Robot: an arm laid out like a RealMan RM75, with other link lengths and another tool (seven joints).
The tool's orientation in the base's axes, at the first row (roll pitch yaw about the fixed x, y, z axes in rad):
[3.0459, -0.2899, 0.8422]
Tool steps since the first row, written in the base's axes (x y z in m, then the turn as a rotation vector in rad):
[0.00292, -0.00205, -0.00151, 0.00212, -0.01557, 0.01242]
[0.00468, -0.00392, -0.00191, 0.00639, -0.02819, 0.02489]
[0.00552, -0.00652, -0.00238, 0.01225, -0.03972, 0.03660]
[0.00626, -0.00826, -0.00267, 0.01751, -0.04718, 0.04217]
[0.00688, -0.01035, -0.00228, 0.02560, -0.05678, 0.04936]
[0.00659, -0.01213, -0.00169, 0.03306, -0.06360, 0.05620]
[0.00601, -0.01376, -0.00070, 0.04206, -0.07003, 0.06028]
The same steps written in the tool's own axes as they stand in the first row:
[-0.00003, 0.00338, 0.00190, -0.00623, 0.01331, -0.01361]
[-0.00036, 0.00589, 0.00246, -0.00896, 0.02617, -0.02627]
[-0.00182, 0.00824, 0.00274, -0.01012, 0.03936, -0.03762]
[-0.00267, 0.00993, 0.00295, -0.01051, 0.04878, -0.04267]
[-0.00366, 0.01185, 0.00243, -0.01015, 0.06186, -0.04885]
[-0.00495, 0.01291, 0.00153, -0.00831, 0.07255, -0.05444]
[-0.00620, 0.01369, 0.00019, -0.00600, 0.08383, -0.05695]

